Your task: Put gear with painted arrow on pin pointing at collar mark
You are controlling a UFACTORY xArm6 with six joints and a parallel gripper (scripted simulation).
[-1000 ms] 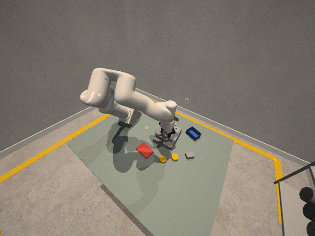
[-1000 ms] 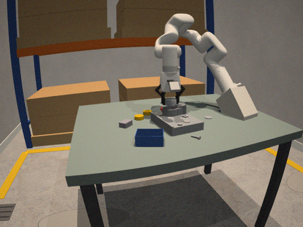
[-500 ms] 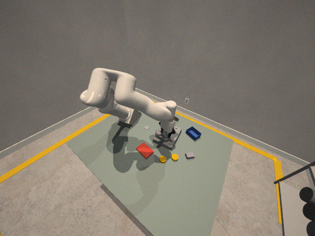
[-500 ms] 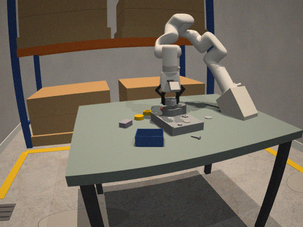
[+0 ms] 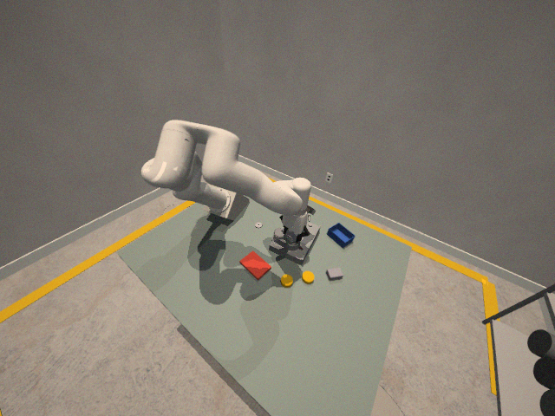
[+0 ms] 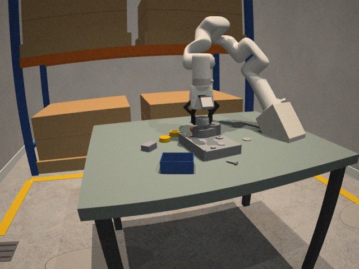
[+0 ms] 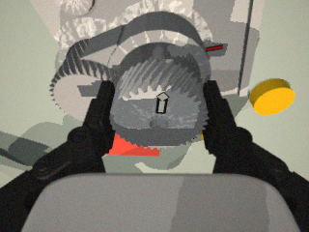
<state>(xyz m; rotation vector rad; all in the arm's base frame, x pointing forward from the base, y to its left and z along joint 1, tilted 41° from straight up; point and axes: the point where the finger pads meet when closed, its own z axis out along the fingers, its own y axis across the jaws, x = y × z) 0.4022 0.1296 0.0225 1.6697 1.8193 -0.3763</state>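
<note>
My hand is right at the grey gear. Round my hand: bolt: 24 cm to the left, 10 cm below, 5 cm behind; then small grey block: 23 cm ahead, 9 cm below, 2 cm to the left; then red plate: 18 cm to the right, 10 cm below, 6 cm behind.
</note>
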